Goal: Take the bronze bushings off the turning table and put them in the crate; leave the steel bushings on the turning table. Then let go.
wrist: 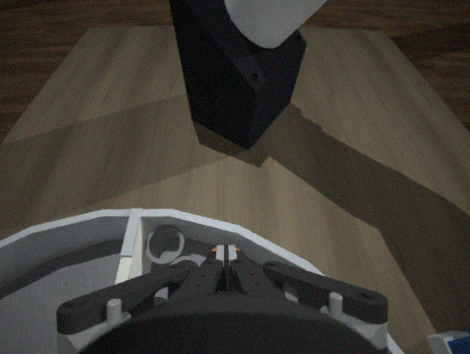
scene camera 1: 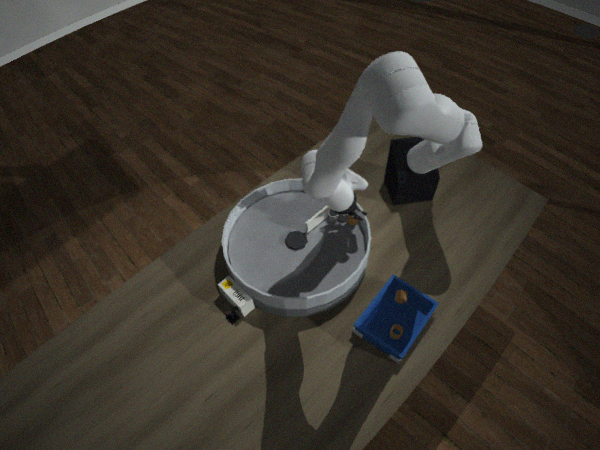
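Note:
My gripper is shut, low over the far right part of the grey turning table. A bronze bushing lies right at the fingertips; in the wrist view only orange slivers of it show on either side of the closed fingers. I cannot tell whether the fingers touch it. A steel bushing lies just left of the fingers, beside a white divider bar. The blue crate stands on the floor at the front right and holds two bronze bushings.
The arm's black pedestal stands behind the turning table. A dark hub marks the table's centre. A white control box sits at the table's front left. A crate corner shows in the wrist view.

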